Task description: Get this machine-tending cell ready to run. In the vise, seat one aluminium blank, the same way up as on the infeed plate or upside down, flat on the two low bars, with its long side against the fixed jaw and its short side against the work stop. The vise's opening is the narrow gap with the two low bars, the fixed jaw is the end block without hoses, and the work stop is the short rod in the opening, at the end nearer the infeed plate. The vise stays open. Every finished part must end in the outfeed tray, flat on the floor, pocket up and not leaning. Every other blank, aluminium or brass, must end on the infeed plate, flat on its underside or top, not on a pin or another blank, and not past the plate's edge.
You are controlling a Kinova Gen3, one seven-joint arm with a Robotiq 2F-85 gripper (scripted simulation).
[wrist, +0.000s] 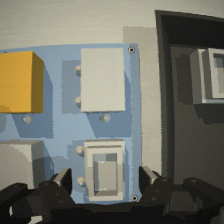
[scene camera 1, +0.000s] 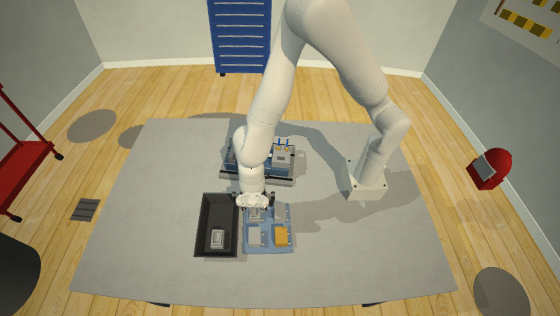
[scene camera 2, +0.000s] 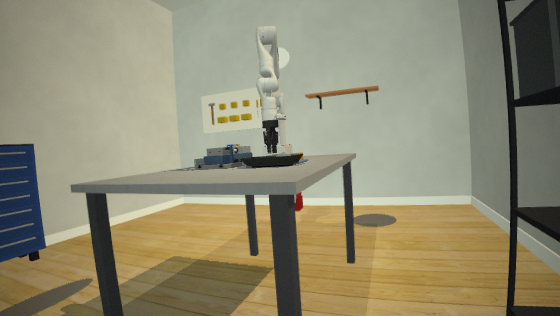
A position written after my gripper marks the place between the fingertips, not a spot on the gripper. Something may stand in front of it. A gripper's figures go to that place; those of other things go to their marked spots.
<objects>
My gripper [wrist: 105,178] is 0.16 m from the lens. An aluminium blank [wrist: 102,69] is 0.17 m from the lens. A finished part [wrist: 105,176] is 0.19 m from the lens.
</objects>
